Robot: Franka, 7 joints.
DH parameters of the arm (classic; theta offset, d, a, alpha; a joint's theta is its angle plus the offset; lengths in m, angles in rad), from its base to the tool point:
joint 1: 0 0.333 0 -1.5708
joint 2: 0 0 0 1.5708
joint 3: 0 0.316 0.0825 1.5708
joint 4: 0 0 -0.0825 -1.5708
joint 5: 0 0.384 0 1.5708
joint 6: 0 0 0.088 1.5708
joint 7: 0 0.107 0 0
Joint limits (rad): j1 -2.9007..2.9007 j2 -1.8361..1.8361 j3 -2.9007..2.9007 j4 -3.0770..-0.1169 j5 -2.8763..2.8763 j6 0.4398..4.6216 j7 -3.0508..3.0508
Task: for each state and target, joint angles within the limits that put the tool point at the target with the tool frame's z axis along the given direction. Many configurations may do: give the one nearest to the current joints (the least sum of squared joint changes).
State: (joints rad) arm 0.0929 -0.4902 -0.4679 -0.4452 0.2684 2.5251 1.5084
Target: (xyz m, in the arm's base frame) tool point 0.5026 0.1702 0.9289 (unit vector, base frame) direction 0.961 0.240 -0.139
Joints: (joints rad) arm 0.4324 -0.0127 -0.1125 -1.2382 -0.1592 2.6514 1.5084
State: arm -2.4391 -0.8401 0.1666 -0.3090 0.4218 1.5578 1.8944
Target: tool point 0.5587 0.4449 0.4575 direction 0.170 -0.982 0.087
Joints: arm -2.2452 -1.4983 0.5498 -0.1199 0.7737 0.9428 1.8944
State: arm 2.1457 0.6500 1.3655 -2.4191 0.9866 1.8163 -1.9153
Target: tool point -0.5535 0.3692 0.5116 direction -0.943 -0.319 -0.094
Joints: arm 1.5975 0.4120 1.0900 -1.7240 1.4337 2.4323 -1.9153
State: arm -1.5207 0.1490 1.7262 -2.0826 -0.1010 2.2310 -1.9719
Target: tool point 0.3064 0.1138 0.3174 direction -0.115 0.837 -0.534
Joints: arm -1.8794 1.0148 1.9285 -2.9655 0.1528 2.5920 -1.9719
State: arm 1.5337 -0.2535 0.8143 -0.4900 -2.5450 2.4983 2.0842
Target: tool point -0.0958 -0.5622 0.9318 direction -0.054 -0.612 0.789
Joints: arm 1.7981 -0.8360 0.9858 -0.3479 -2.5168 3.0451 2.0842
